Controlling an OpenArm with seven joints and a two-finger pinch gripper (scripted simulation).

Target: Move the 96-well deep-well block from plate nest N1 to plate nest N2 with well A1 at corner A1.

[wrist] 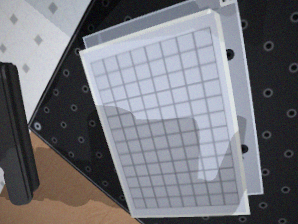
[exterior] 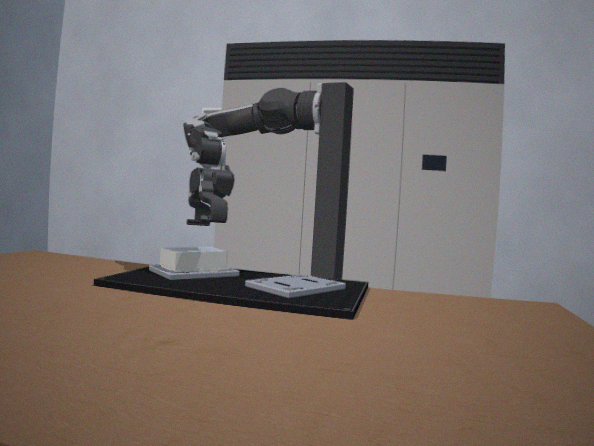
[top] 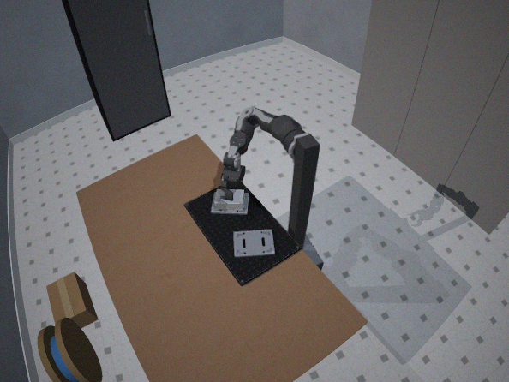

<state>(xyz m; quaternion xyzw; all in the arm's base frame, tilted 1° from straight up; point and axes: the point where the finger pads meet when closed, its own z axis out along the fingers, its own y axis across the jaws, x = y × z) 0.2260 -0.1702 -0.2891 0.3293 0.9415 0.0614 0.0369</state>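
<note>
Right now my hand is 1 cm short of the white deep-well block, 2 cm to the left of it and 8 cm above it. The rest, counted from my hand: nest: 1 cm ahead, 2 cm to the right, 10 cm below.
</note>
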